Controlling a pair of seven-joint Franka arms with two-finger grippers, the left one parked.
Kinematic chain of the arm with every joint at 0, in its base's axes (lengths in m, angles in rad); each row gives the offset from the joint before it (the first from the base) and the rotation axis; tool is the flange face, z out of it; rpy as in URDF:
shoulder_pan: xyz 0 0 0.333 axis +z
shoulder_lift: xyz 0 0 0 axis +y
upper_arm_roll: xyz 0 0 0.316 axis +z
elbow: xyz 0.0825 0 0 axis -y
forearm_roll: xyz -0.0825 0 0.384 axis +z
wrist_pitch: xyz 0 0 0 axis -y
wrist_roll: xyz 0.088 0 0 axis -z
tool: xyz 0 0 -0.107 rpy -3.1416 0 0
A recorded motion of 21 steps. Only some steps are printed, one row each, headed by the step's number.
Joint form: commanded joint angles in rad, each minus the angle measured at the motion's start. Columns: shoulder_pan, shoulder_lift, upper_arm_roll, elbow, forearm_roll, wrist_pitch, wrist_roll.
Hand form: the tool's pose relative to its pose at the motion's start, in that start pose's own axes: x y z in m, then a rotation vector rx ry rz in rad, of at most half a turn. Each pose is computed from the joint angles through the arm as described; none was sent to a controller.
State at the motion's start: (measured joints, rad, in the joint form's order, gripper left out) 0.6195 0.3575 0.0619 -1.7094 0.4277 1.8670 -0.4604
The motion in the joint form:
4: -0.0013 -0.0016 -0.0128 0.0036 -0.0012 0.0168 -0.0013
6: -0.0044 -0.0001 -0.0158 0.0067 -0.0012 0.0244 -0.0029
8: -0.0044 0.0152 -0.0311 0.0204 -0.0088 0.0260 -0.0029
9: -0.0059 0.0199 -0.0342 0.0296 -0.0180 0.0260 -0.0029
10: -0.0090 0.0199 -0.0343 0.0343 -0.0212 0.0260 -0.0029
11: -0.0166 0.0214 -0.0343 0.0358 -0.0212 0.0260 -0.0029
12: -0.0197 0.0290 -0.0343 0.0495 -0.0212 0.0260 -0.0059
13: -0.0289 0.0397 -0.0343 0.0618 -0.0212 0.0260 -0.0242
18: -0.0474 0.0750 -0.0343 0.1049 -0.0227 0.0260 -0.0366
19: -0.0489 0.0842 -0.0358 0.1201 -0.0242 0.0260 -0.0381
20: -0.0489 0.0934 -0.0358 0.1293 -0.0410 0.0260 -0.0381
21: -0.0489 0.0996 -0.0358 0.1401 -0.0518 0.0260 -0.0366
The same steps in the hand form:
4: 0.0001 0.0072 -0.0072 -0.0140 0.0235 0.0090
6: 0.0005 0.0109 -0.0099 -0.0188 0.0340 0.0122
8: 0.0015 0.0220 -0.0110 -0.0298 0.0355 0.0245
9: 0.0025 0.0252 -0.0136 -0.0399 0.0369 0.0242
10: 0.0027 0.0265 -0.0165 -0.0441 0.0409 0.0243
11: 0.0016 0.0310 -0.0184 -0.0439 0.0442 0.0312
12: 0.0040 0.0332 -0.0210 -0.0457 0.0508 0.0287
13: 0.0051 0.0399 -0.0228 -0.0464 0.0557 0.0182
18: 0.0112 0.0556 -0.0267 -0.0498 0.0697 0.0194
19: 0.0137 0.0581 -0.0289 -0.0536 0.0752 0.0179
20: 0.0153 0.0609 -0.0276 -0.0675 0.0674 0.0134
21: 0.0172 0.0621 -0.0289 -0.0780 0.0664 0.0103

